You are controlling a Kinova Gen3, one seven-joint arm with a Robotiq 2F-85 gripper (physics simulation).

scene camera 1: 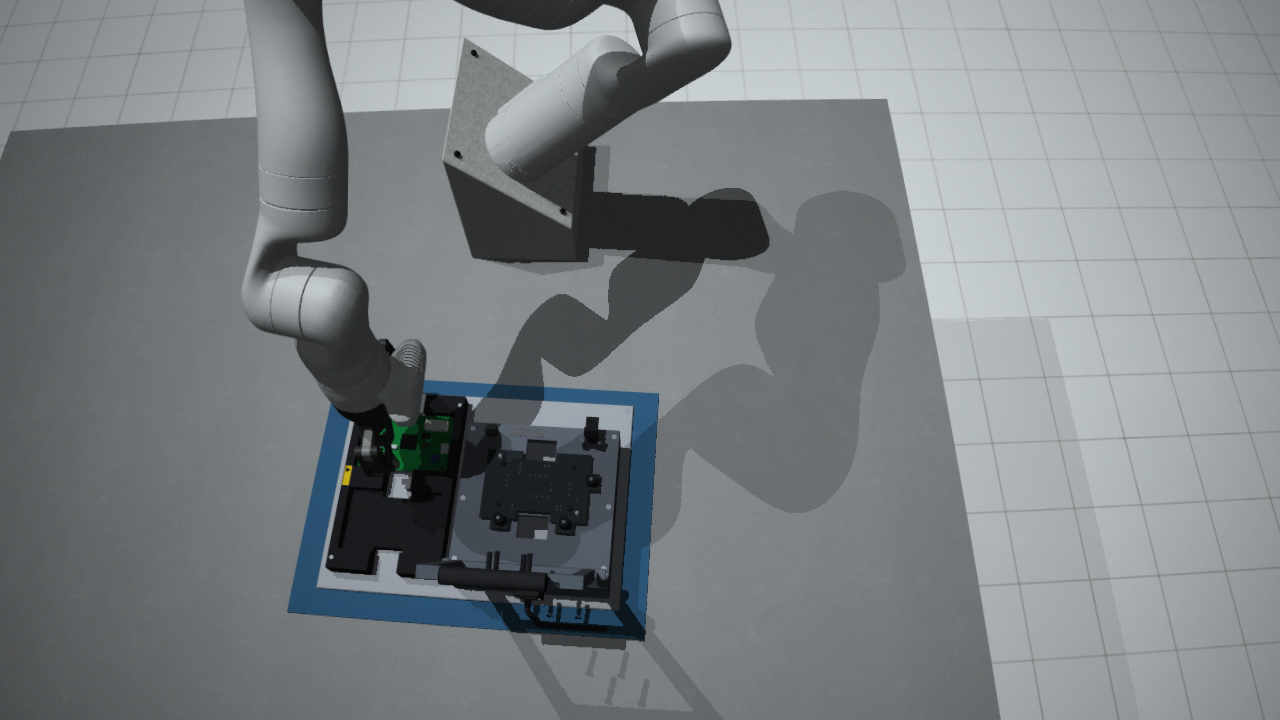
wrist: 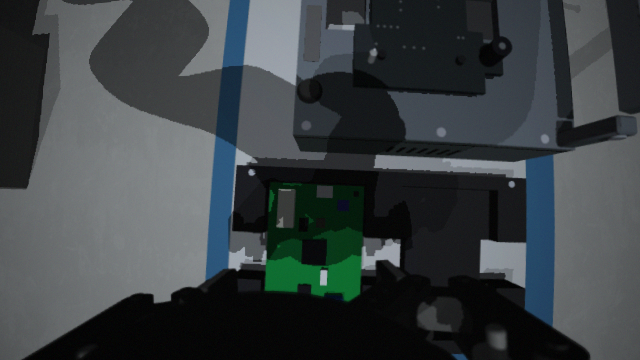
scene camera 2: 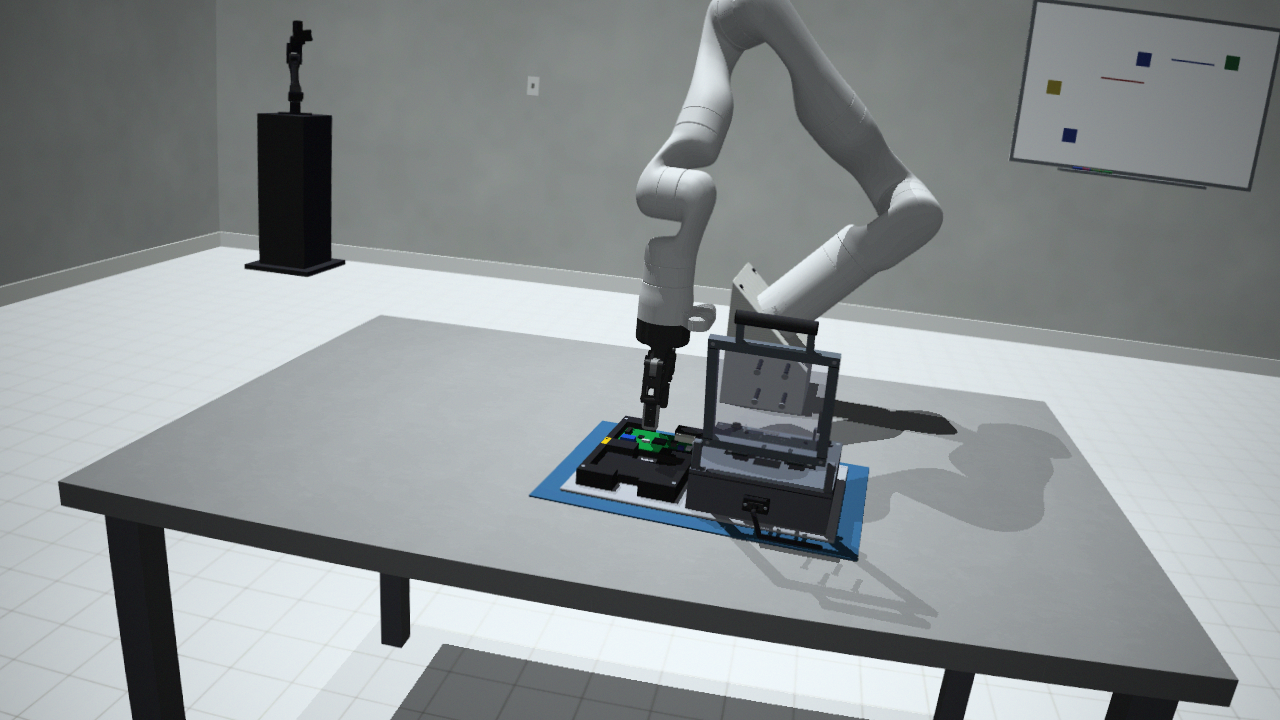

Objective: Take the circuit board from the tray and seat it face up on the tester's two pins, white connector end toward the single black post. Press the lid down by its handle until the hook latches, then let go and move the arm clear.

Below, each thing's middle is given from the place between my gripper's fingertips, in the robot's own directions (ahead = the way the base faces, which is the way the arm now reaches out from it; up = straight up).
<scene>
I see the green circuit board (scene camera 1: pixel 425 445) 30 mm below my hand and 10 mm to the left of it. The rest, counted from my hand: clear lid (scene camera 2: pixel 772 400): 200 mm ahead, 170 mm to the left, 130 mm above.
</scene>
